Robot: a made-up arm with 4 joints. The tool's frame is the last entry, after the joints. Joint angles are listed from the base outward.
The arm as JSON. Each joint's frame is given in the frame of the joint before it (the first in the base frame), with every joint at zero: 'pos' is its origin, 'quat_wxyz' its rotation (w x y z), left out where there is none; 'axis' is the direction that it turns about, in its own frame. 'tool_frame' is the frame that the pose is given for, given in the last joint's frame.
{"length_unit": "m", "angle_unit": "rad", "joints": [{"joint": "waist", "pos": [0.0, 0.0, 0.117], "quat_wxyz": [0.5, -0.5, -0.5, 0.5], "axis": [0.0, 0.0, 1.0]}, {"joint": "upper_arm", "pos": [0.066, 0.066, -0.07], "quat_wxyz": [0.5, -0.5, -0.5, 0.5], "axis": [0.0, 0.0, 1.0]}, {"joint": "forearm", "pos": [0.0, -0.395, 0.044], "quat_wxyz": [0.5, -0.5, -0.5, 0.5], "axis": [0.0, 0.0, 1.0]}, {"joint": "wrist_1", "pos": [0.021, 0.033, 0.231], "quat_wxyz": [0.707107, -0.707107, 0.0, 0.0], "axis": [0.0, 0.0, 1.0]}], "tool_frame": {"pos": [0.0, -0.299, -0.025], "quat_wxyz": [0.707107, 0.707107, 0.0, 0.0]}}
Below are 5 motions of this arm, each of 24 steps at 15 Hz.
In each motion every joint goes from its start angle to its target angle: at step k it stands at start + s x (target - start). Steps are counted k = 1, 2, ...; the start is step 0. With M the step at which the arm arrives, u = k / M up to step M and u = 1 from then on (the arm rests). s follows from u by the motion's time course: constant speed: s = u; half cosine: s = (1 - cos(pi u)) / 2; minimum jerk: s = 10 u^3 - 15 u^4 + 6 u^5.
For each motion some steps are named. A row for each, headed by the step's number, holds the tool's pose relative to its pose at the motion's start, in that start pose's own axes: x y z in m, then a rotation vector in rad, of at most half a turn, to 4 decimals.
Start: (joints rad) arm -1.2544 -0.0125 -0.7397 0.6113
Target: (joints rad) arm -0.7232 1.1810 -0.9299 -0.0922
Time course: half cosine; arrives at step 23
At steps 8, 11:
8: -0.1068 -0.0700 -0.1751 0.1198 -0.5203 0.0339
11: -0.1241 -0.1217 -0.3290 0.2106 -0.8888 0.0783

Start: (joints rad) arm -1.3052 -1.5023 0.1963 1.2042
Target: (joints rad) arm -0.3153 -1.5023 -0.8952 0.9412
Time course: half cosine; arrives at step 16
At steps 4, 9, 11, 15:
4: -0.0092 -0.0407 0.0046 0.2784 -0.0371 -0.1238
9: -0.0754 -0.0943 -0.0713 1.1041 -0.1419 -0.5736
11: -0.1064 -0.0666 -0.1142 1.4194 -0.1708 -0.7819
15: -0.1354 0.0025 -0.1496 1.7794 -0.1870 -1.0479

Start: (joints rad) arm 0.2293 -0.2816 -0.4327 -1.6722
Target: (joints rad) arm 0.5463 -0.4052 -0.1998 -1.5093
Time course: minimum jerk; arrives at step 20
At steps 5, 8, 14, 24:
5: 0.0088 0.0044 0.0004 0.0179 0.0157 0.0324
8: 0.0271 0.0158 0.0007 0.0517 0.0508 0.1002
14: 0.0704 0.0564 -0.0019 0.1159 0.1500 0.2673
24: 0.0830 0.0729 -0.0038 0.1307 0.1849 0.3200

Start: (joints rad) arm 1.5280 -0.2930 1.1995 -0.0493
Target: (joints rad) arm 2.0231 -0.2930 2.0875 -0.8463
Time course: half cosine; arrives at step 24
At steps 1, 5, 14, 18, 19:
1: 0.0001 0.0004 -0.0001 -0.0006 -0.0015 0.0032
5: 0.0013 0.0083 -0.0033 -0.0086 -0.0359 0.0781
14: 0.0220 -0.0119 -0.0354 0.1108 -0.1929 0.4511
18: 0.0437 -0.0457 -0.0598 0.2393 -0.2471 0.5747
19: 0.0488 -0.0534 -0.0656 0.2686 -0.2567 0.5947

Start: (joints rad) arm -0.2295 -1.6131 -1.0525 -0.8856
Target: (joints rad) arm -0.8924 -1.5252 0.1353 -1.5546
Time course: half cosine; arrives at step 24
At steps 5, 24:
5: -0.0126 -0.0571 -0.0189 0.1559 -0.0761 0.1109
24: 0.1221 -0.3483 -0.5263 1.7859 -0.5484 0.6059

